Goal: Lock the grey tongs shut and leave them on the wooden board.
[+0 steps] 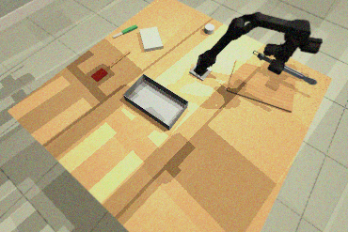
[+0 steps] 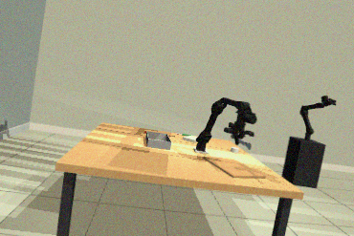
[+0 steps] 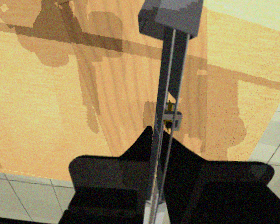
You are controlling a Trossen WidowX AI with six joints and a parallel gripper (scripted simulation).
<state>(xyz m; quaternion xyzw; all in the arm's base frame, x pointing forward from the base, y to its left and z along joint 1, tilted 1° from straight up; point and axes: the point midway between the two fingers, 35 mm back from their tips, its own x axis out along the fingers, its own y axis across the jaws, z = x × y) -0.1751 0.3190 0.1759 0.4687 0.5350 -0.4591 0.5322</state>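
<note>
Right now the wooden board is 14 cm below my gripper tip. From my gripper tip the other things lie so: white block: 20 cm ahead, 72 cm to the right, 14 cm below; red-headed spatula: 54 cm ahead, 73 cm to the right, 14 cm below; grey roasting tin: 51 cm ahead, 36 cm to the right, 12 cm below.
</note>
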